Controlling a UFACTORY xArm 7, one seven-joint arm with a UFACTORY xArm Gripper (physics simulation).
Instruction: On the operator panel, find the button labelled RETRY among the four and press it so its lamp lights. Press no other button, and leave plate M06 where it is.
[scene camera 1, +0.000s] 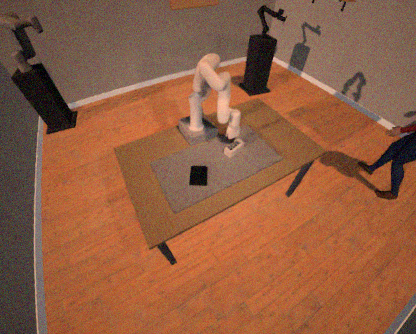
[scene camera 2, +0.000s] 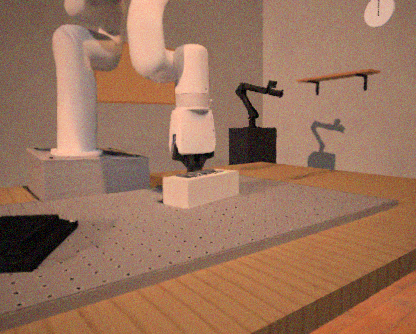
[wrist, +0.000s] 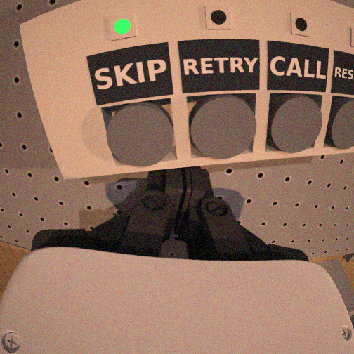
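Seen in the pictures: arm's base at its link origin: (scene camera 1: 196, 126) (scene camera 2: 77, 153).
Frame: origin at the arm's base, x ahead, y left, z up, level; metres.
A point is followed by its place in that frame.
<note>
The white operator panel (scene camera 1: 235, 151) @(x 0.329, y 0.209, z -0.060 m) (scene camera 2: 214, 190) @(x 0.325, y 0.226, z -0.065 m) (wrist: 57, 75) stands on the grey board. In the wrist view, the RETRY button (wrist: 223, 127) is a grey round cap below its label (wrist: 219, 66), and its lamp (wrist: 218, 17) is dark. The SKIP button (wrist: 140, 134) is left of it, with its lamp (wrist: 122, 26) lit green. The CALL button (wrist: 295, 123) is right, its lamp (wrist: 301, 24) dark. A fourth button (wrist: 345, 124) is cut off. My gripper (scene camera 2: 194, 170) (wrist: 175, 165) is shut and empty, its tips at the panel's near edge, between the SKIP and RETRY columns. Plate M06's label is not readable.
A black rectangular item (scene camera 1: 198, 175) (scene camera 2: 32, 245) lies on the grey perforated board (scene camera 1: 175, 200) @(x 0.559, y -0.338, z -0.088 m) (scene camera 2: 150, 250) @(x 0.526, y 0.026, z -0.087 m), apart from the panel. The board lies on a wooden table (scene camera 1: 132, 175) @(x 0.239, y -0.583, z -0.100 m) (scene camera 2: 240, 290) @(x 0.644, y 0.082, z -0.100 m). A person (scene camera 1: 397, 155) is at the right edge in scene camera 1.
</note>
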